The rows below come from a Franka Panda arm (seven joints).
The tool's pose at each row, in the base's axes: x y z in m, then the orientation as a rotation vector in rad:
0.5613 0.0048 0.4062 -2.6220 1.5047 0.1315
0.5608 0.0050 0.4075 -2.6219 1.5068 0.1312
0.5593 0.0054 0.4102 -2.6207 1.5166 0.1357
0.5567 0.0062 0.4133 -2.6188 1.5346 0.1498
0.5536 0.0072 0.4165 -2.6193 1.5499 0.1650
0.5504 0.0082 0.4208 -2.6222 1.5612 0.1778
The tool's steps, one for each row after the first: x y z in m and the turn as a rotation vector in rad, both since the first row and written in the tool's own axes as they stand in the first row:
-0.0006 0.0003 -0.0012 -0.0006 0.0007 0.0013
-0.0020 0.0012 -0.0038 -0.0051 0.0004 0.0076
-0.0045 0.0029 -0.0067 -0.0159 -0.0031 0.0193
-0.0073 0.0049 -0.0097 -0.0279 -0.0068 0.0287
-0.0103 0.0069 -0.0138 -0.0393 -0.0092 0.0349

